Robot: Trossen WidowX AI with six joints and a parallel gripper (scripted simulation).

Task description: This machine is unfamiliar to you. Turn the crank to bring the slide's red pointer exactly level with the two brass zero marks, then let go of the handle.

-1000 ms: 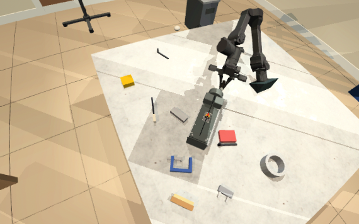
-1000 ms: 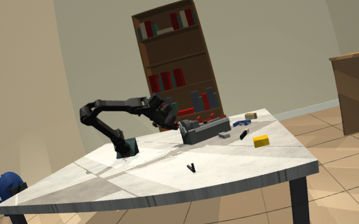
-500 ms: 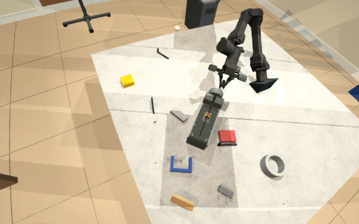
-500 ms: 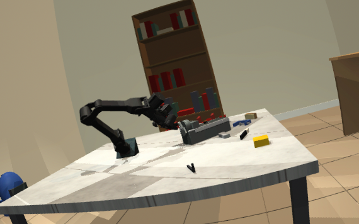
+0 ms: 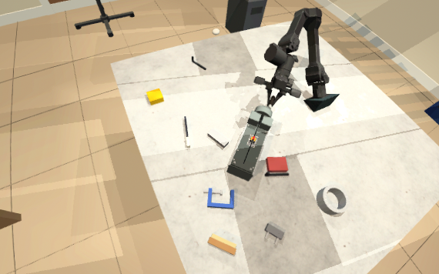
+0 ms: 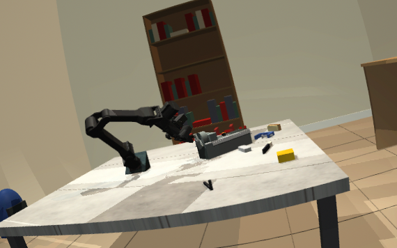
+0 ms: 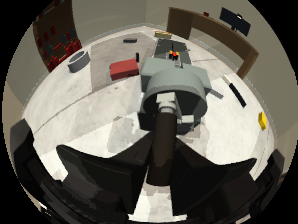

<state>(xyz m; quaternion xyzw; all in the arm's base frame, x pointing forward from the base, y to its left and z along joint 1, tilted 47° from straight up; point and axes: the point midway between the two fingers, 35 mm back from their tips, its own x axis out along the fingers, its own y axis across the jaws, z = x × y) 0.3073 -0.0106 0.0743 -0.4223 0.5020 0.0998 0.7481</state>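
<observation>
My gripper tip is 20 mm below the crank handle, 10 mm to the left of it and 10 mm past it. From my gripper tip the other things lie so: grey block 230 mm ahead, 80 mm below, 20 mm to the right; red pointer 140 mm ahead, 80 mm to the left, 10 mm below; red block 200 mm to the left, 90 mm ahead, 80 mm below.
</observation>
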